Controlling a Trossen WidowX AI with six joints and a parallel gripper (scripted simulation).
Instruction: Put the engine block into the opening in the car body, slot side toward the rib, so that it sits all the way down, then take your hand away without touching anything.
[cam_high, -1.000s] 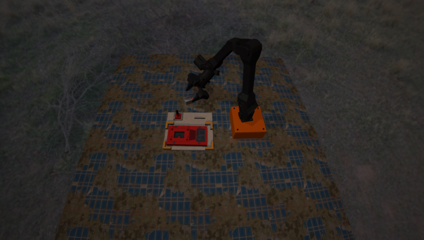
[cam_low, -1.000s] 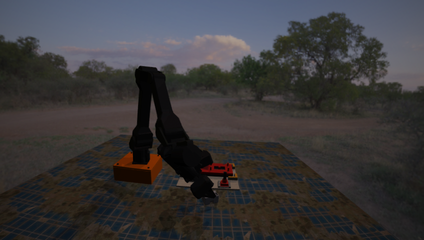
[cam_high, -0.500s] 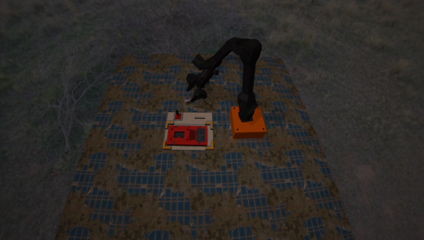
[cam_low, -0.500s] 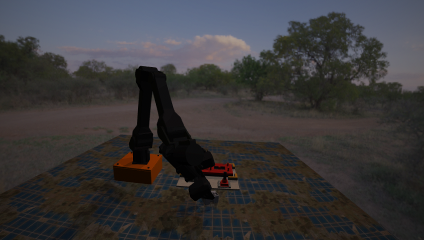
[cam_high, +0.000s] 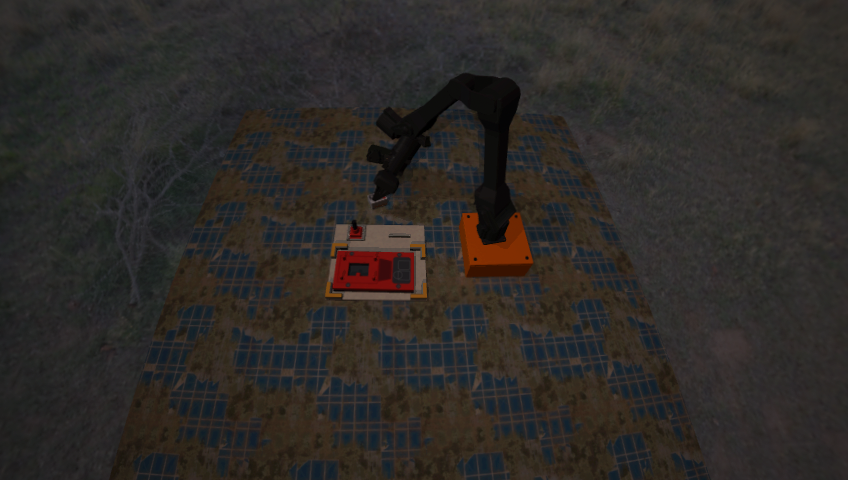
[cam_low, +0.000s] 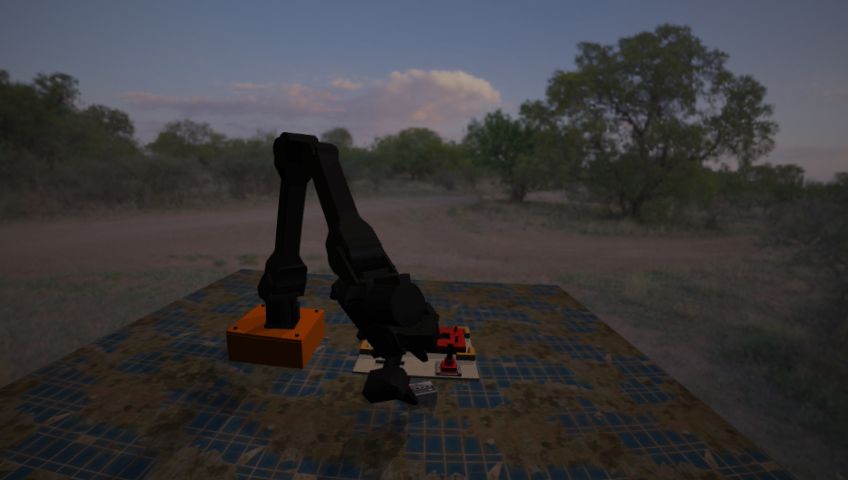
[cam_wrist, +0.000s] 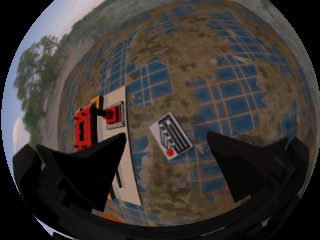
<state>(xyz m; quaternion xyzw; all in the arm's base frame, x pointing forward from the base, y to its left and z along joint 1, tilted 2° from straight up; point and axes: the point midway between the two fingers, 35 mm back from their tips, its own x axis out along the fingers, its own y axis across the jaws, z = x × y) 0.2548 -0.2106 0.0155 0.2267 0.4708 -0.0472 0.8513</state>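
The grey engine block lies 3 cm below my gripper tip.
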